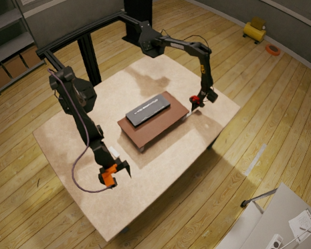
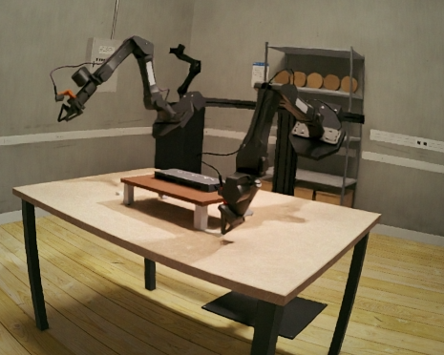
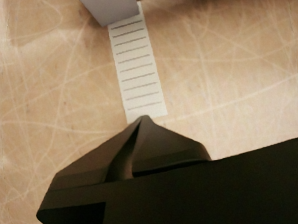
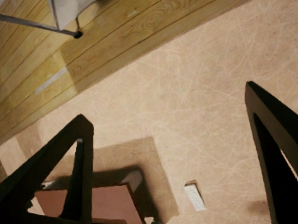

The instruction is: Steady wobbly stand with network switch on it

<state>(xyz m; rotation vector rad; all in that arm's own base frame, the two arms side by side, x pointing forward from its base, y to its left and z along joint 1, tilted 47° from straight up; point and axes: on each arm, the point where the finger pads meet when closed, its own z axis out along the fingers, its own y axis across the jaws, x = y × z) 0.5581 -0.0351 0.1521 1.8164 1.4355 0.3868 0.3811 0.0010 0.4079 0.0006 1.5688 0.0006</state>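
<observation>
The white wedge lies 1 cm behind my left hand, 5 cm to the right of it and 1 cm below it. Also, from my left hand: brown stand: 15 cm behind, 26 cm to the right, 3 cm above; network switch: 20 cm behind, 26 cm to the right, 10 cm above.
</observation>
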